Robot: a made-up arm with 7 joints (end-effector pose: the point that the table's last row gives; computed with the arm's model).
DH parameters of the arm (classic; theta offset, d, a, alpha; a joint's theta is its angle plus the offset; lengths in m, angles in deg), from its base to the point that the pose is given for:
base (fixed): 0 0.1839 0 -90
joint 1: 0 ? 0.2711 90
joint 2: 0 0.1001 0.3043 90
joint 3: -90 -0.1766 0.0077 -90
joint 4: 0 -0.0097 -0.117 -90
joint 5: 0 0.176 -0.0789 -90
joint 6: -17.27 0 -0.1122 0
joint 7: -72.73 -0.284 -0.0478 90
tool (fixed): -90 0.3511 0 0
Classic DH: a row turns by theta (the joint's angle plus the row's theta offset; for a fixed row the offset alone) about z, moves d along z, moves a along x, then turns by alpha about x.
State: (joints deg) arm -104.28 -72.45 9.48 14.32 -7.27 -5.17 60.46
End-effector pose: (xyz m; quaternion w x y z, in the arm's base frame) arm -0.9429 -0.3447 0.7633 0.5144 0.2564 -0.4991 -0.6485
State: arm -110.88 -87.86 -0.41 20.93 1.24 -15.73 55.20
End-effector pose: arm -0.8888 -0.6596 0.4249 0.5052 0.4995 -0.5201 -0.4741
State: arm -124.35 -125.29 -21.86 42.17 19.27 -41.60 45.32
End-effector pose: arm -0.0811 -0.6981 -0.2383 0.0640 0.9009 -0.4285 0.0258
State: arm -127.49 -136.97 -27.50 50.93 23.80 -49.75 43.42
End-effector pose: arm 0.1674 -0.5077 -0.2339 0.1540 -0.9071 0.3618 -0.1504
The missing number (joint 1, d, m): -0.0759
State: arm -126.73 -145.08 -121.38 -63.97 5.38 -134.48 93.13
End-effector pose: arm 0.1141 -0.6021 0.5036 0.4687 0.7007 -0.0803 0.5318
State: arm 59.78 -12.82 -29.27 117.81 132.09 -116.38 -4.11
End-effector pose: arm 0.2012 0.1583 0.0519 0.7686 -0.3405 -0.4706 0.2678
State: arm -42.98 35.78 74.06 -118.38 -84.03 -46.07 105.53
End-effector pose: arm 0.7030 0.6631 0.3484 0.5023 0.4627 0.5479 0.4831
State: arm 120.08 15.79 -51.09 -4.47 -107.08 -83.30 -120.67
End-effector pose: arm -0.1962 0.5682 -0.6786 0.3366 -0.7844 0.0787 0.5150
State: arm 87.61 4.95 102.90 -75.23 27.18 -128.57 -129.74
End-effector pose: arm 0.4646 0.2350 -0.7572 0.0983 -0.9672 0.2246 -0.0662
